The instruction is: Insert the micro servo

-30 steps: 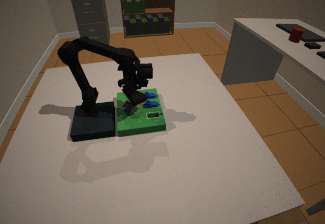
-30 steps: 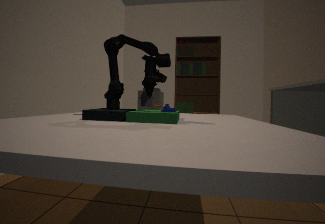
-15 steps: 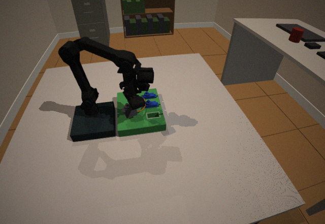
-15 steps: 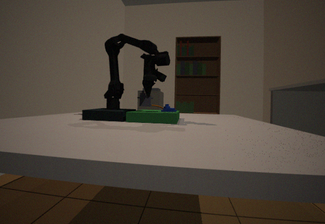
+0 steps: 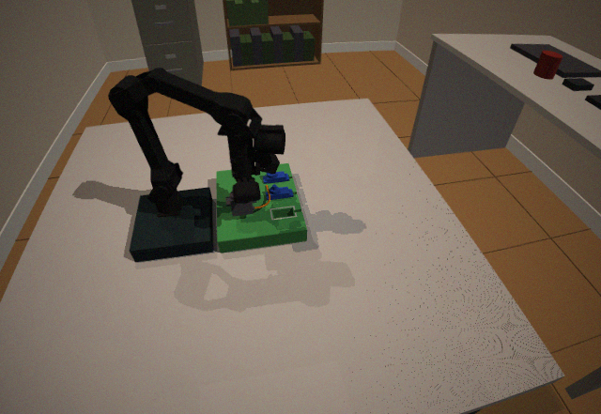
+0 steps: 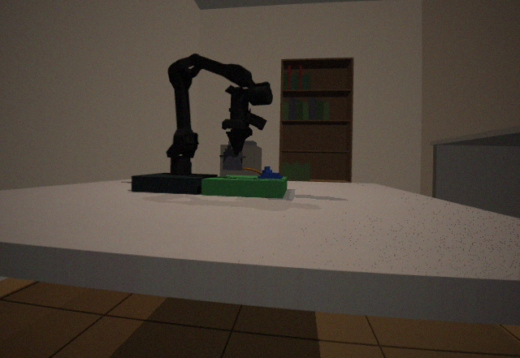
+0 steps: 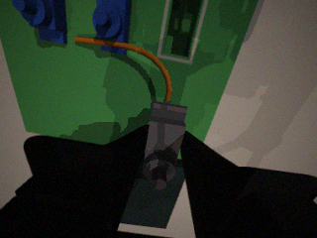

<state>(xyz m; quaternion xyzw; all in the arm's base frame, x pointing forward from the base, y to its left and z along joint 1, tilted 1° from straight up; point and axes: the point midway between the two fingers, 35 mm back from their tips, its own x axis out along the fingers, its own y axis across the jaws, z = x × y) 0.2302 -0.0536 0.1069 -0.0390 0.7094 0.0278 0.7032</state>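
Now: gripper tip 20 mm past the green deck, 70 mm to the right of it and 100 mm above it.
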